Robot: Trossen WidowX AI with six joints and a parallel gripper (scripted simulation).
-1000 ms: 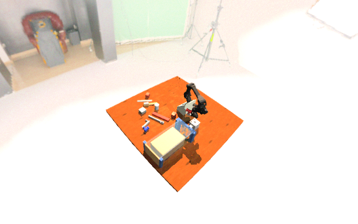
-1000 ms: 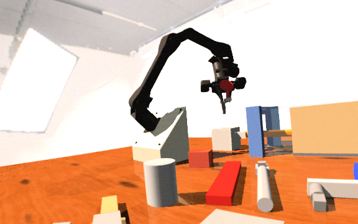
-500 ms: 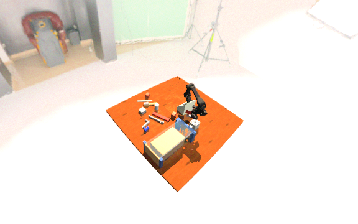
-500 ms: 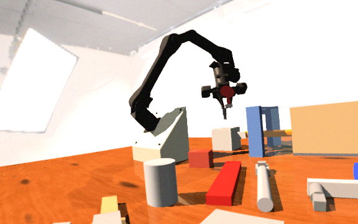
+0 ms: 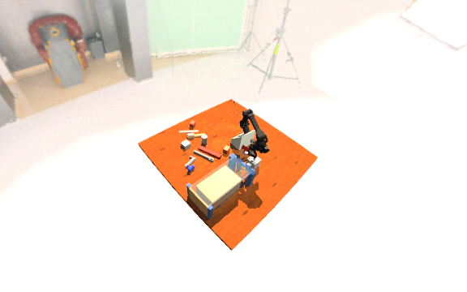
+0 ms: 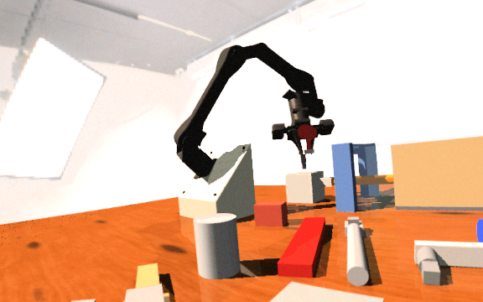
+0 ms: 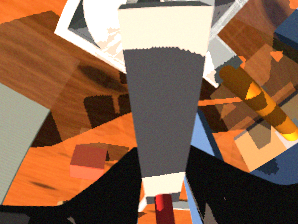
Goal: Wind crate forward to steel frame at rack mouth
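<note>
Now: the red knob 50 mm above my gripper tip, 30 mm to the right of it and 20 mm ahead of it. The rest, counted from my gripper tip: winch 110 mm below, 60 mm behind, 50 mm to the left; frame 120 mm ahead, 50 mm to the left, 40 mm below; clear-panelled cubby 360 mm ahead, 40 mm to the left, 30 mm below.
</note>
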